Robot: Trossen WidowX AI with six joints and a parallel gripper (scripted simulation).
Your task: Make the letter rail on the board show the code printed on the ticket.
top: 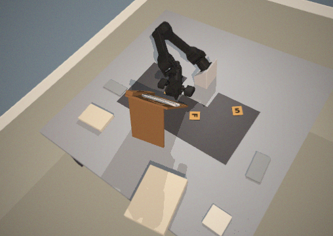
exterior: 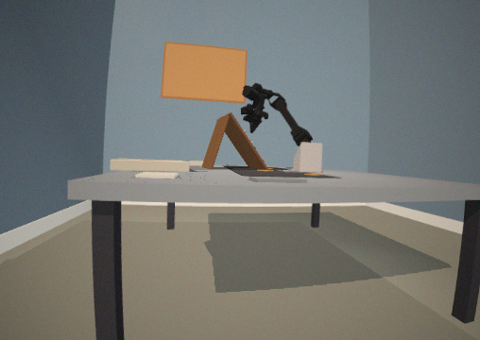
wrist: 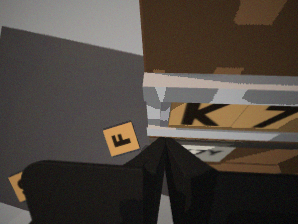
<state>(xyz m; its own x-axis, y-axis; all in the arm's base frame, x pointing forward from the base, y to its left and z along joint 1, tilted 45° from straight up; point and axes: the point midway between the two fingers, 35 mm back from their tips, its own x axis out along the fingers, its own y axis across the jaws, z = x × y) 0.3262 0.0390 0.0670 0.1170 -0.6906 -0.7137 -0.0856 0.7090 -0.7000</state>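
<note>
My gripper tip is 2 cm short of the k tile, 3 cm to the left of it and 2 cm above it. From my gripper tip the other things lie so: white ticket: 4 cm behind, 6 cm to the right, 11 cm below; f tile: 6 cm behind, 7 cm to the left, 19 cm below; y tile: 3 cm ahead, 14 cm to the right, 2 cm below.
</note>
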